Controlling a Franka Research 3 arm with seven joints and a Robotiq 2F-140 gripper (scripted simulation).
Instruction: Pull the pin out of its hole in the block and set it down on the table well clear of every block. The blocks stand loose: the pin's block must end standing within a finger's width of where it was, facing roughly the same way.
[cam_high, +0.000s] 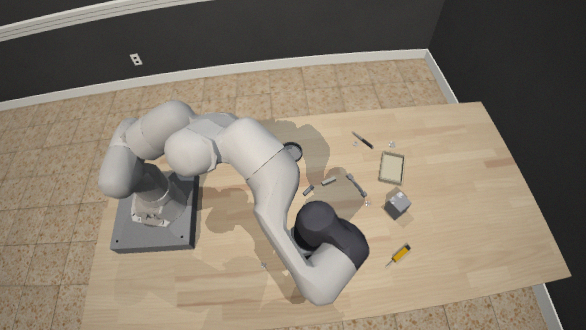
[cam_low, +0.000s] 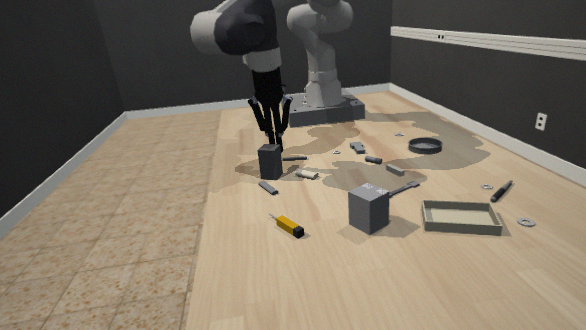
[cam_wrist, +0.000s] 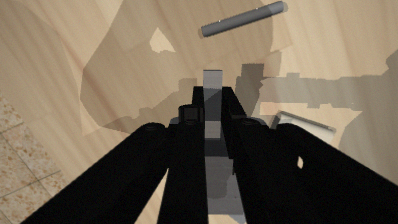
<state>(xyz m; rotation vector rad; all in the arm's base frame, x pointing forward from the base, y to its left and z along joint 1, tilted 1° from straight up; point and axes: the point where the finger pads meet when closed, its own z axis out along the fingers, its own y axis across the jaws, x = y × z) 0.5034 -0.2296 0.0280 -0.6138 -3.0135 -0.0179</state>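
The dark grey block lies 40 mm ahead of my hand, 20 mm to the right of it and 40 mm below it. The rest, counted from my hand: lighter grey block: 350 mm ahead, 180 mm to the left, 40 mm below; pale cylinder: 80 mm ahead, 80 mm to the left, 80 mm below; round dish: 30 mm behind, 470 mm to the left, 80 mm below.
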